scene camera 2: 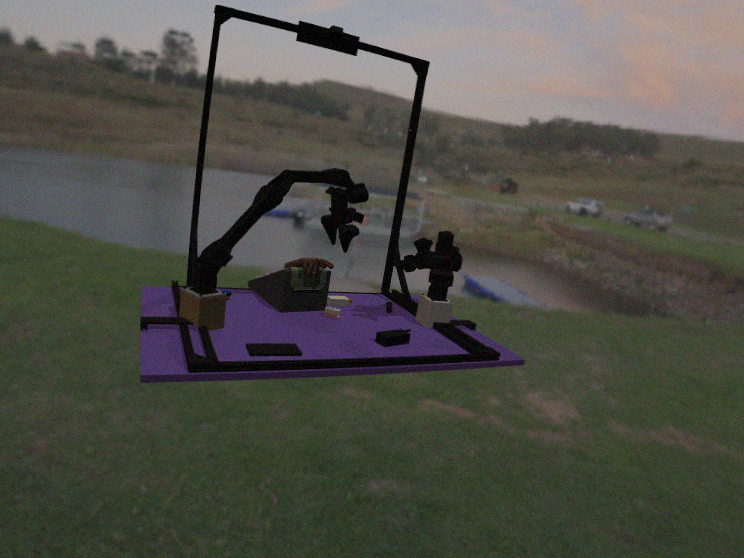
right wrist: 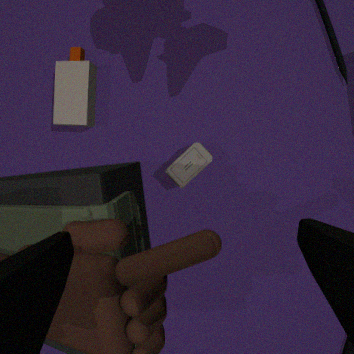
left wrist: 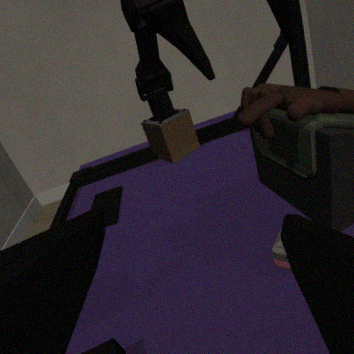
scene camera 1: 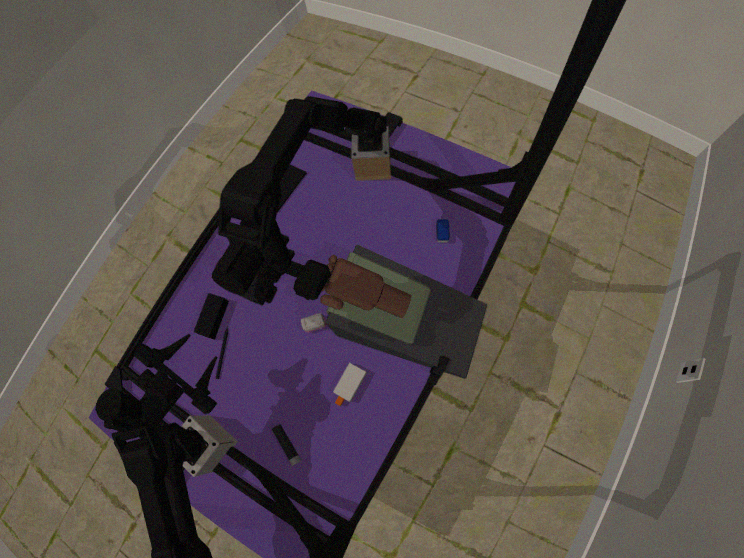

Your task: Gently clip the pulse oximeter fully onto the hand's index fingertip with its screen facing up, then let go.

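Seen in the pictures: left gripper, fingertip midpoint: (scene camera 2: 396, 263) (left wrist: 194, 223) (scene camera 1: 203, 345); right gripper, fingertip midpoint: (scene camera 2: 339, 248) (right wrist: 186, 236) (left wrist: 254, 60) (scene camera 1: 288, 289); left arm's base, origin of the base link: (scene camera 2: 436, 298) (scene camera 1: 191, 446); right arm's base, origin of the base link: (scene camera 2: 203, 290) (left wrist: 163, 115) (scene camera 1: 370, 141).
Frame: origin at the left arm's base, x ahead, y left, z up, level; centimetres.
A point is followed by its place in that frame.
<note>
The pulse oximeter (scene camera 1: 312, 323) @(x 39.7, y -2.8, z -7.3 cm) (scene camera 2: 331, 312) @(x 40.8, y -1.0, z -8.4 cm) (left wrist: 281, 252) @(x 37.9, y -0.8, z -7.4 cm) (right wrist: 189, 165) @(x 40.1, y -2.3, z -7.3 cm) is a small white block with a pinkish lower part. It lies on the purple table beside the wedge, its marked face up. The brown hand (scene camera 1: 357, 283) @(x 51.2, y -10.2, z 8.3 cm) (scene camera 2: 308, 264) @(x 50.9, y -4.2, z 7.9 cm) (left wrist: 300, 101) @(x 44.4, y -7.3, z 8.7 cm) rests on the wedge's green pad. Its index finger (right wrist: 170, 256) extends past the pad's edge, apart from the oximeter. My right gripper (scene camera 2: 340, 246) @(x 41.2, y -2.0, z 15.2 cm) (right wrist: 186, 236) @(x 41.2, y -2.0, z 15.2 cm) is open and empty, high above the fingers; its tips are hidden in scene camera 1. My left gripper (scene camera 1: 202, 348) @(x 21.9, y 5.9, z 13.5 cm) (left wrist: 194, 223) @(x 21.9, y 5.9, z 13.5 cm) is open and empty, away from the oximeter.
The dark wedge (scene camera 1: 454, 324) @(x 58.9, y -30.9, z -5.4 cm) (scene camera 2: 270, 289) @(x 62.0, y -13.4, z -4.9 cm) bears the hand. A white box with an orange tip (scene camera 1: 349, 382) @(x 33.8, y -18.7, z -7.7 cm) (scene camera 2: 338, 299) @(x 34.3, y -16.4, z -7.9 cm) (right wrist: 71, 93) @(x 34.0, y -18.4, z -7.7 cm), a blue block (scene camera 1: 442, 230) @(x 78.4, y -15.0, z -7.3 cm), a black cylinder (scene camera 1: 285, 444) @(x 12.9, y -15.4, z -8.0 cm), a black box (scene camera 1: 210, 315) @(x 25.1, y 20.6, z -7.2 cm) (scene camera 2: 392, 337) @(x 26.5, y 24.4, z -7.4 cm) and a thin black stick (scene camera 1: 222, 354) @(x 19.2, y 12.2, z -9.7 cm) lie around.
</note>
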